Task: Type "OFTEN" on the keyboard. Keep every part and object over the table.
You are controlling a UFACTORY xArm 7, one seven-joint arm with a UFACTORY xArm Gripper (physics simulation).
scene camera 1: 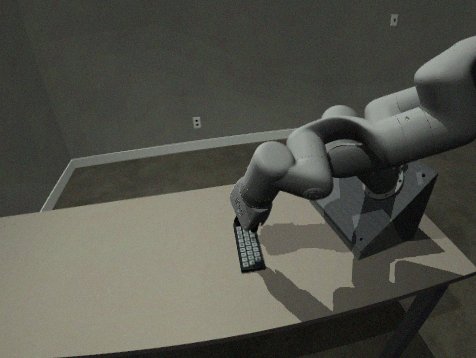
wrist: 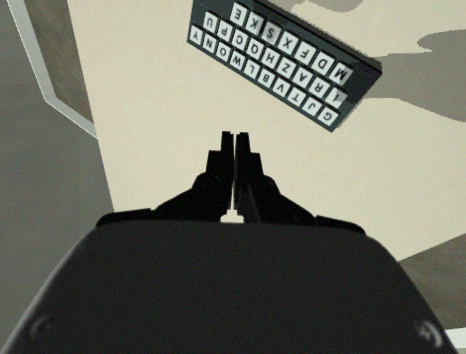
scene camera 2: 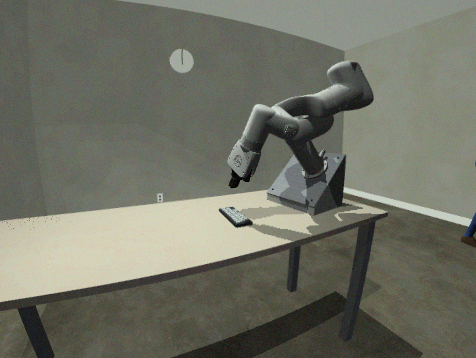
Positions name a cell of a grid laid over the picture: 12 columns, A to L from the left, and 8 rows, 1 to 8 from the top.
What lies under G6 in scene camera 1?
A dark keyboard.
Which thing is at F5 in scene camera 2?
My gripper.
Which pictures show my gripper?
Scene camera 1, the wrist view and scene camera 2: all of them.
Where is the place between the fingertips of my gripper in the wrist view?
G4
